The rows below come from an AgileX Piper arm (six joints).
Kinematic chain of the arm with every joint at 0, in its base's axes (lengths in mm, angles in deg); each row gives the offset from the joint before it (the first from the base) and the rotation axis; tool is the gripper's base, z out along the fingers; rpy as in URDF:
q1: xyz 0 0 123 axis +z
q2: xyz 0 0 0 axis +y
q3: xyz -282.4 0 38.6 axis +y
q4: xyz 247.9 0 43.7 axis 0.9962 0 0.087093
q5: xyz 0 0 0 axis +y
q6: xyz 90.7 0 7.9 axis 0.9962 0 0.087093
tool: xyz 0 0 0 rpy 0 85 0
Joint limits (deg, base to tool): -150..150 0..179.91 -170..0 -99.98..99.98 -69.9..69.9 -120..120
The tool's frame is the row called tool.
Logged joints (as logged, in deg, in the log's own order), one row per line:
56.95 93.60 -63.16 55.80 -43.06 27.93
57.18 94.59 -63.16 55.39 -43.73 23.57
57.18 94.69 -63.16 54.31 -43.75 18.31
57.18 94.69 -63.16 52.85 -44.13 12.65
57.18 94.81 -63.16 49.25 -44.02 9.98
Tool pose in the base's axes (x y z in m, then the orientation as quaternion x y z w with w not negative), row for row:
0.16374 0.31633 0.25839 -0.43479 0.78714 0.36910 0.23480
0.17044 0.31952 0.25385 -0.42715 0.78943 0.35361 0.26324
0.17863 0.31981 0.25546 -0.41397 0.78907 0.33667 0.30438
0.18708 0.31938 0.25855 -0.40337 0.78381 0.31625 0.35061
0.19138 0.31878 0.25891 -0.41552 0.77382 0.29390 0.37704
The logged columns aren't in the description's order. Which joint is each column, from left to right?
Columns, left to right: q1, q2, q3, q4, q6, q5.
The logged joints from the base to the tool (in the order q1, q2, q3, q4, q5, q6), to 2 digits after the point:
56.95 93.60 -63.16 55.80 27.93 -43.06
57.18 94.59 -63.16 55.39 23.57 -43.73
57.18 94.69 -63.16 54.31 18.31 -43.75
57.18 94.69 -63.16 52.85 12.65 -44.13
57.18 94.81 -63.16 49.25 9.98 -44.02

